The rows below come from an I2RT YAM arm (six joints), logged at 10 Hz.
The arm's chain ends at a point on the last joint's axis. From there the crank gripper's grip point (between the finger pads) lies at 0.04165 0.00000 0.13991 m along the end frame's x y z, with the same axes.
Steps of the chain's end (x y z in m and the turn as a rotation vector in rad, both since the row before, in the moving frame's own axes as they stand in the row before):
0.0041, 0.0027, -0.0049, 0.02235, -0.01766, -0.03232
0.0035, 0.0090, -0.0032, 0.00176, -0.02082, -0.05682
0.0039, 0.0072, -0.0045, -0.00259, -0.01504, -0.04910
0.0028, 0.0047, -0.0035, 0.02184, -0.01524, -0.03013
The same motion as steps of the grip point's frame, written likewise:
0.0016, -0.0017, -0.0042, 0.02235, -0.01766, -0.03232
0.0005, 0.0065, -0.0024, 0.00176, -0.02082, -0.05682
0.0018, 0.0056, -0.0039, -0.00259, -0.01504, -0.04910
0.0006, 0.0004, -0.0029, 0.02184, -0.01524, -0.03013

